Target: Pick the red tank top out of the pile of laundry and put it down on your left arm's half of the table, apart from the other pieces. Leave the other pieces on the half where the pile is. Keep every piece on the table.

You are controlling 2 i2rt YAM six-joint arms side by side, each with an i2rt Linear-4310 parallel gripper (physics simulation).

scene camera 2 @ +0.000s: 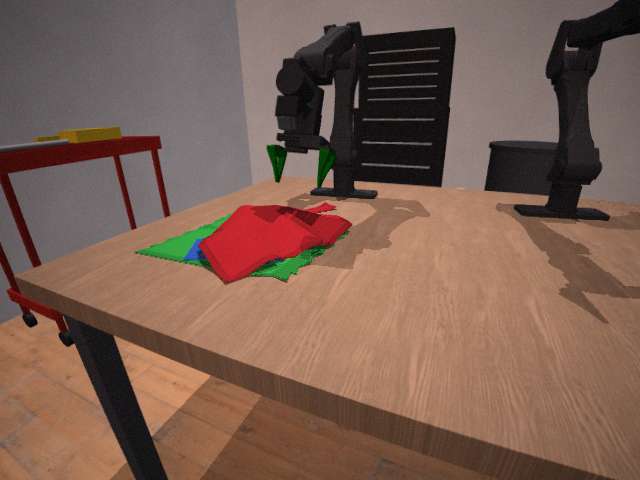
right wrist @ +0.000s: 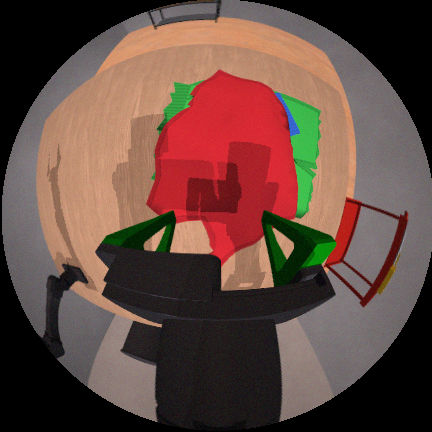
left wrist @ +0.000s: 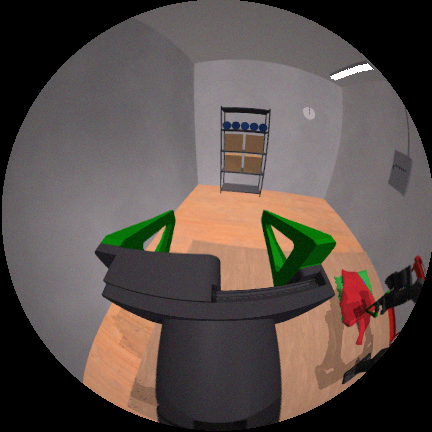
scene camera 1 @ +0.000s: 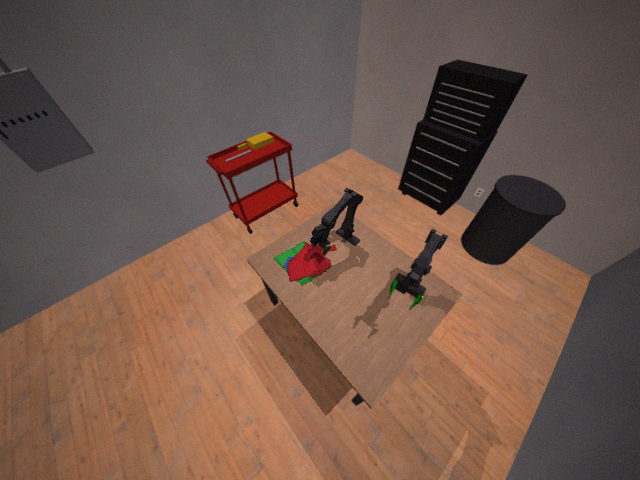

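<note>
The red tank top [scene camera 1: 303, 266] [scene camera 2: 263, 235] [left wrist: 355, 295] [right wrist: 230, 120] lies spread over the top of the pile, with a narrow strap end reaching toward the right arm's base. Under it lies a green piece [scene camera 1: 285, 256] [scene camera 2: 175, 243] [left wrist: 366, 278] [right wrist: 304, 136], showing at both sides. A strip of a blue piece [scene camera 2: 193, 251] [right wrist: 289, 118] shows between them; the rest is covered. My right gripper [scene camera 2: 298, 181] [right wrist: 218, 214] is open and empty above the strap end of the red tank top. My left gripper [scene camera 1: 403, 298] [left wrist: 217, 214] is open and empty above the right part of the table.
The wooden table [scene camera 1: 330, 315] [scene camera 2: 413, 330] carries both arm bases at its back edge. The pile lies near the table's left end in scene camera 2. A red cart [scene camera 1: 250, 163] [scene camera 2: 87, 156] stands off the table at the left. A black cabinet [scene camera 1: 449, 134] stands behind.
</note>
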